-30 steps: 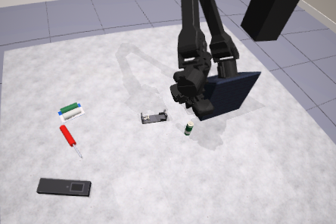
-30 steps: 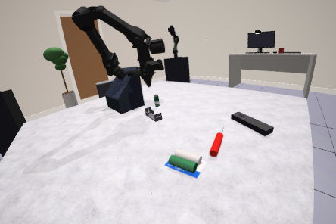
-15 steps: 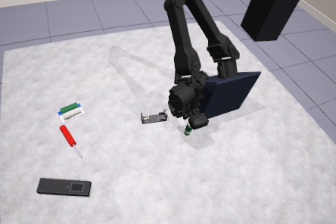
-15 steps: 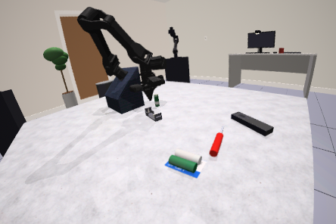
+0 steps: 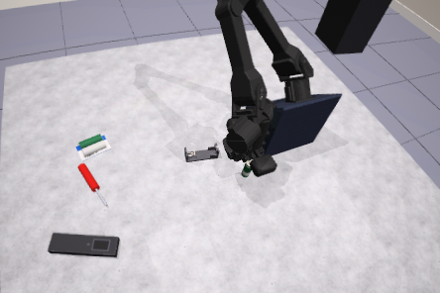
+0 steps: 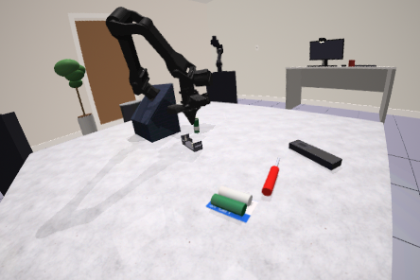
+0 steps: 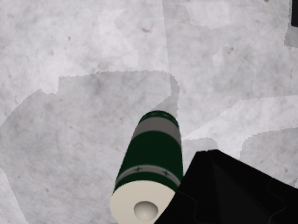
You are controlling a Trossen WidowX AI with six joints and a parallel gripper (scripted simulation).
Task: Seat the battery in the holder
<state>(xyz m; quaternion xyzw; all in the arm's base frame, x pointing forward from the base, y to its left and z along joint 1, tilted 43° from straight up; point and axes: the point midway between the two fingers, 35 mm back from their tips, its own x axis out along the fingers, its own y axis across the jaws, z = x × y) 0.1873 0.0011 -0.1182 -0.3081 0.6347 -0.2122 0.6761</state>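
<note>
Now: the battery 2 cm to the left of my gripper tip and 1 cm below it. The rest, counted from my gripper tip: red screwdriver 42 cm ahead, 3 cm to the right, 3 cm below; then black remote control 46 cm ahead, 12 cm to the left, 3 cm below.
</note>
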